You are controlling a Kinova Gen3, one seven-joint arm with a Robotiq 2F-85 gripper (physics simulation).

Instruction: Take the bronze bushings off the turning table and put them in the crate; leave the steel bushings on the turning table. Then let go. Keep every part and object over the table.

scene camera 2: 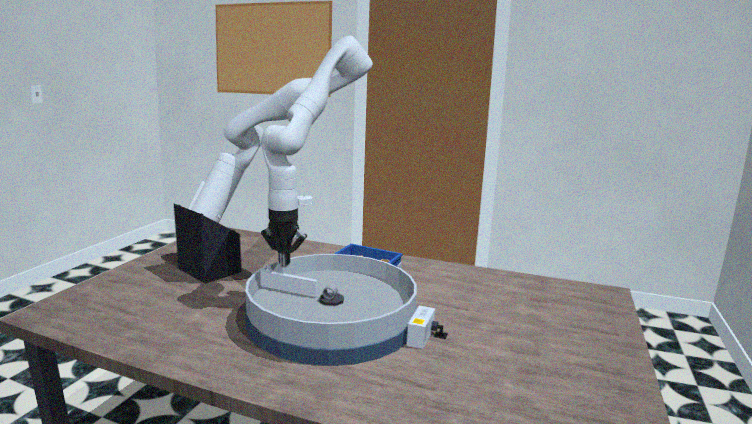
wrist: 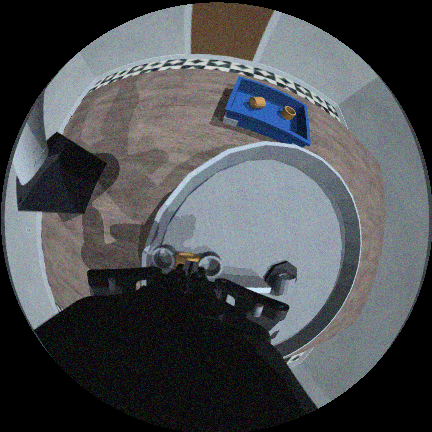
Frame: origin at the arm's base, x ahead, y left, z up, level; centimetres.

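Where they show: gripper, between the fingertips: (scene camera 2: 284,266) (wrist: 190,269); arm's base, origin of its link: (scene camera 2: 204,217).
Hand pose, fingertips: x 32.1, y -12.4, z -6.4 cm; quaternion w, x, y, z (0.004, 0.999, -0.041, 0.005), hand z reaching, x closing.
Observation:
Things, the pixels of their centre, and the offset from my fingertips. "pt": a spot on its surface instead.
- white fence bar, a spot on its surface: (scene camera 2: 287,283) pt dx +2.2, dy -3.1, dz -3.3 cm
- bronze bushing, middle of its body: (wrist: 186,263) dx -0.9, dy -0.8, dz -4.3 cm
- blue crate, middle of its body: (wrist: 269,109) (scene camera 2: 365,262) dx +13.3, dy +31.5, dz -8.7 cm
- dark hub, middle of its body: (wrist: 284,282) (scene camera 2: 330,291) dx +14.1, dy -3.6, dz -3.5 cm
- white box with a yellow label, middle of its body: (scene camera 2: 421,326) dx +37.8, dy -5.4, dz -8.3 cm
My gripper (scene camera 2: 283,261) (wrist: 190,269) is shut with nothing between the fingers. It is low inside the turning table (scene camera 2: 330,325) (wrist: 342,193) at its back left, behind the white fence bar (scene camera 2: 287,283). In the wrist view a bronze bushing (wrist: 186,256) lies just past the fingertips, with one steel bushing (wrist: 162,257) on its left and another steel bushing (wrist: 210,264) on its right. The fence hides these three in the scene view. The blue crate (scene camera 2: 369,251) (wrist: 238,105) stands behind the turning table and holds two bronze bushings, one (wrist: 256,102) on its side and one (wrist: 288,112) upright.
A dark hub (scene camera 2: 330,296) (wrist: 280,275) sits at the turning table's middle. A black stand (scene camera 2: 204,248) (wrist: 60,181) holds the arm's base at the left. A white box with a yellow label (scene camera 2: 420,325) sits against the turning table's right side.

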